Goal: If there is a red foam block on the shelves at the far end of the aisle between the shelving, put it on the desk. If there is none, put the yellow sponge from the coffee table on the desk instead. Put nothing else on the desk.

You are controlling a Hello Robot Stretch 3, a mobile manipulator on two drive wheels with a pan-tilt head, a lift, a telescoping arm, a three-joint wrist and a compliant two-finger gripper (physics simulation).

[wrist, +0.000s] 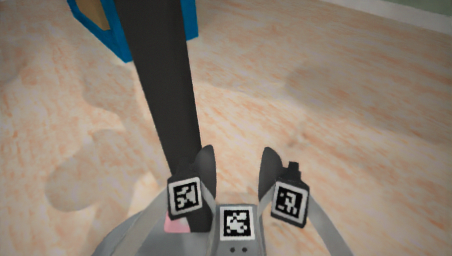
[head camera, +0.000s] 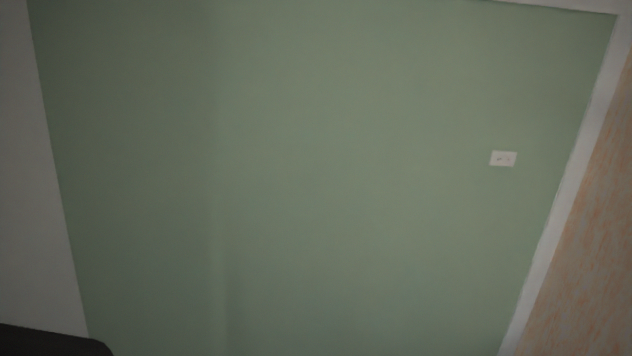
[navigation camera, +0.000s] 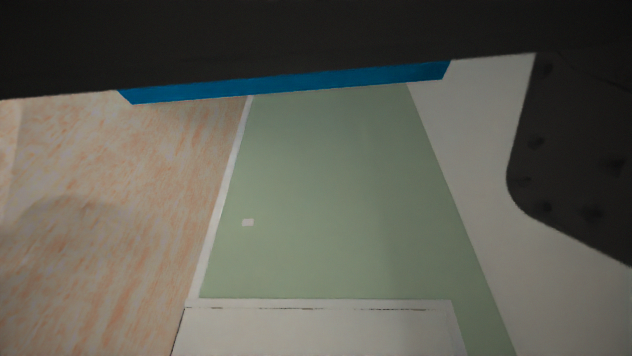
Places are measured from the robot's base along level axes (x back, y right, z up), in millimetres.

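Pixels of known places: gripper, between the fingertips: [wrist: 238,164].
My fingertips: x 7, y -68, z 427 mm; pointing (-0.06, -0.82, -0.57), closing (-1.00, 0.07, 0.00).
Behind a point stands the place of what it marks.
My gripper [wrist: 238,164] {x 7, y -68, z 427 mm} is open in the wrist view, with its two dark fingertips apart and bare floor showing between them. It hangs over the floor beside the robot's black mast. A blue piece of furniture [wrist: 121,37] {x 508, y -1018, z 127 mm} [navigation camera: 290,83] {x 219, y -1265, z 1047 mm} with a brown part inside stands at the top left of the wrist view. Its edge shows as a blue strip in the navigation view, partly hidden by a dark part of the robot. A red foam block, the yellow sponge, the desk and the coffee table do not show in these views.
A green wall [head camera: 325,150] {x -927, y -1734, z 1206 mm} [navigation camera: 340,200] {x -812, y -1867, z 1342 mm} carries a small white socket plate [head camera: 503,158] {x -943, y -1708, z 399 mm} [navigation camera: 248,222] {x -942, y -1703, z 407 mm}. A white door [navigation camera: 320,332] {x -1492, y -1045, z 1127 mm} shows at the bottom of the navigation view. Orange-flecked floor [head camera: 595,250] {x -556, y -1766, z 0 mm} [navigation camera: 125,200] {x -381, y -1050, z 0 mm} [wrist: 350,150] {x -377, y -421, z 0 mm} meets the wall at a white skirting board [head camera: 565,195] {x -834, y -1822, z 52 mm} [navigation camera: 221,200] {x -773, y -1892, z 57 mm}.
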